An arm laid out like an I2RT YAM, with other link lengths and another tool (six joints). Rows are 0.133 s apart.
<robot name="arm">
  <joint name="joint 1" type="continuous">
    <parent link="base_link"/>
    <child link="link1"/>
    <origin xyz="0 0 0.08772" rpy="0 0 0"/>
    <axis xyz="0 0 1"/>
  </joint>
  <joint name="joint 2" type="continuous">
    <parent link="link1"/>
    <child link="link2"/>
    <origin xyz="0.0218 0.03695 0.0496" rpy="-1.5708 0 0"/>
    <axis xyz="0 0 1"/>
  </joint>
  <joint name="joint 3" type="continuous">
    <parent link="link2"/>
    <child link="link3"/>
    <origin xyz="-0.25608 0 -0.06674" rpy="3.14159 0 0"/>
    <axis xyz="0 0 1"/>
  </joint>
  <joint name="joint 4" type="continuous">
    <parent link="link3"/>
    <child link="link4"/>
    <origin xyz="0.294 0.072 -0.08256" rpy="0 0 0"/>
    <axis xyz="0 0 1"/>
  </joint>
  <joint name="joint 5" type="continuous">
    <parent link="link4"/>
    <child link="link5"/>
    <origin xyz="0.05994 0.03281 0.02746" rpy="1.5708 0 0"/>
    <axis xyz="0 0 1"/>
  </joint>
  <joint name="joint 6" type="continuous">
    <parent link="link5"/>
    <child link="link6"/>
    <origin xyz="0.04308 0 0.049" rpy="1.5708 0 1.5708"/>
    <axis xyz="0 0 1"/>
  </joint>
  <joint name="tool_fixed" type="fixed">
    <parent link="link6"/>
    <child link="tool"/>
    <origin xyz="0.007 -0.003 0.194" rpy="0.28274 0 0.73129"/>
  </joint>
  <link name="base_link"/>
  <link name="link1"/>
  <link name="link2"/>
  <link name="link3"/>
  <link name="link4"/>
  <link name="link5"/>
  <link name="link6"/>
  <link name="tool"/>
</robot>
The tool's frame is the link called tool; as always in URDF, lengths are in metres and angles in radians. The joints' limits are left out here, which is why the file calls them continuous.
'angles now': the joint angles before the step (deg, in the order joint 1, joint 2, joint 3, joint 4, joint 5, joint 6). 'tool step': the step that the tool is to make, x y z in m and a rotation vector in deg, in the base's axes. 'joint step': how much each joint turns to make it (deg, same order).
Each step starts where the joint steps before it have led.
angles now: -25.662 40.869 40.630 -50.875 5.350 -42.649
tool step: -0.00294 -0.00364 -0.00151 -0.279 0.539 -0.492
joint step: -0.669 0.049 -0.105 -0.166 0.269 -0.445
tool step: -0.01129 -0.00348 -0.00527 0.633 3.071 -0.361
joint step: -1.795 1.135 1.040 -2.765 -0.194 -1.658
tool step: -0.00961 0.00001 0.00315 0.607 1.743 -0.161
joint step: -1.253 0.231 1.665 -3.156 -0.372 -1.075
